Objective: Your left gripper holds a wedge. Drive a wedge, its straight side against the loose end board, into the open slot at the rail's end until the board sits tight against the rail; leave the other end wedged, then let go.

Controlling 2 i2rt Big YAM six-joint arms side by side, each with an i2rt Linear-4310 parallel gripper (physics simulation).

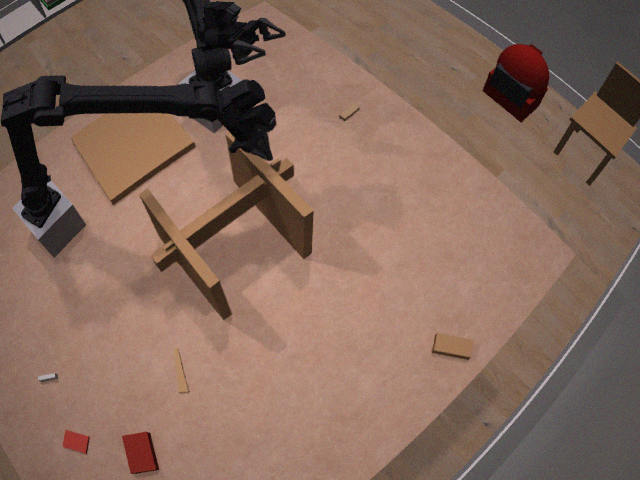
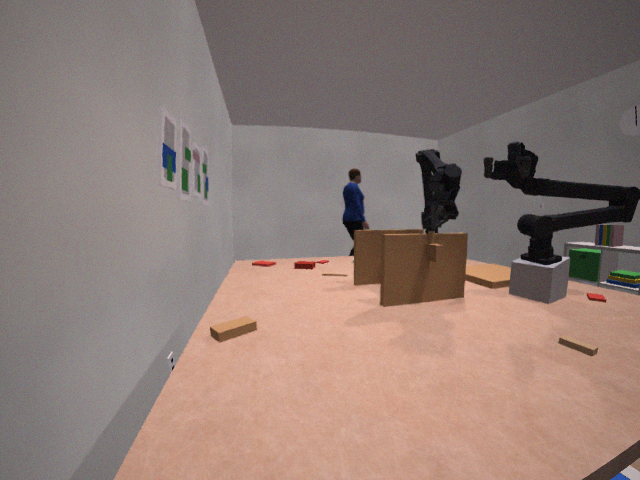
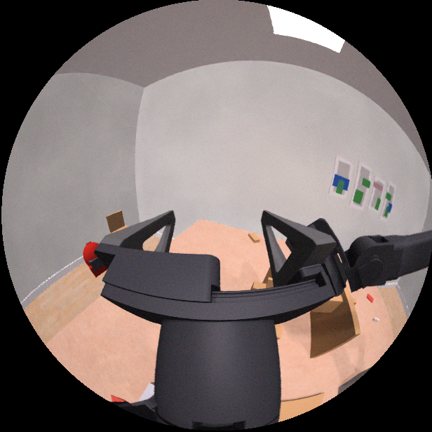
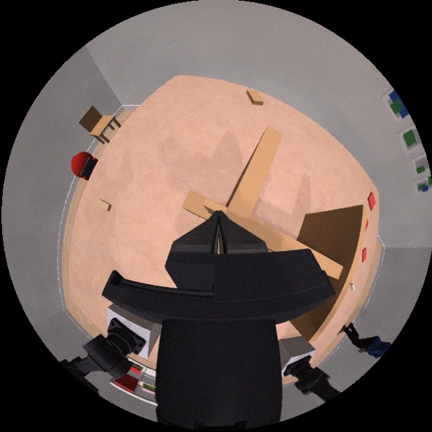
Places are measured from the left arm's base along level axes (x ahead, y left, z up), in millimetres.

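Where they show: left gripper, fingertip midpoint: [image 1: 275, 43] [image 2: 499, 159]; right gripper, fingertip midpoint: [image 1: 271, 159] [image 2: 432, 229]; left arm's base, origin of the base link: [image 2: 540, 259]; right arm's base, origin of the base link: [image 1: 41, 206].
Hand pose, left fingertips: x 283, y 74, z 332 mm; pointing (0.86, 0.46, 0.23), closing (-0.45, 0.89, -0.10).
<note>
Things, the pixels of their top centre, and the offset from my left fingertips.
- rail, middle of its top: [image 1: 221, 206] 286 mm right, 182 mm ahead, 256 mm down
- end board, middle of its top: [image 1: 266, 169] [image 2: 427, 233] 145 mm right, 170 mm ahead, 235 mm down
- wooden panel, middle of its top: [image 1: 128, 138] [image 2: 492, 271] 379 mm right, 339 mm back, 440 mm down
- small wooden piece, middle of its top: [image 2: 578, 342] [image 1: 349, 111] 273 mm left, 3 mm back, 454 mm down
- wooden block, middle of its top: [image 1: 454, 345] [image 2: 233, 323] 20 mm left, 776 mm ahead, 444 mm down
- thin wooden strip, middle of its top: [image 1: 181, 369] 597 mm right, 409 mm ahead, 460 mm down
- red block, middle of its top: [image 1: 138, 452] [image 2: 305, 262] 821 mm right, 543 mm ahead, 438 mm down
The rail [image 1: 222, 211] [image 4: 295, 242] passes through two upright boards. The end board [image 1: 294, 198] [image 2: 423, 268] [image 4: 260, 170] stands at one rail end, the other board [image 1: 193, 258] [image 2: 367, 258] [image 4: 330, 235] at the opposite end. A wedge [image 4: 215, 204] shows at the protruding rail end beside the end board; its depth and tightness are unclear. My right gripper [image 1: 270, 156] [image 2: 430, 228] [image 4: 218, 215] is shut with its tips close above the joint, partly hiding it. My left gripper [image 1: 274, 42] [image 2: 487, 167] [image 3: 217, 214] is open and empty, raised away from the frame.
A wooden panel [image 1: 129, 149] [image 2: 488, 275] lies beside the frame. A small wooden piece [image 1: 348, 112] [image 2: 577, 346], a wooden block [image 1: 452, 346] [image 2: 232, 328], a thin wooden strip [image 1: 180, 370] and a red block [image 1: 139, 452] lie on the tan surface.
</note>
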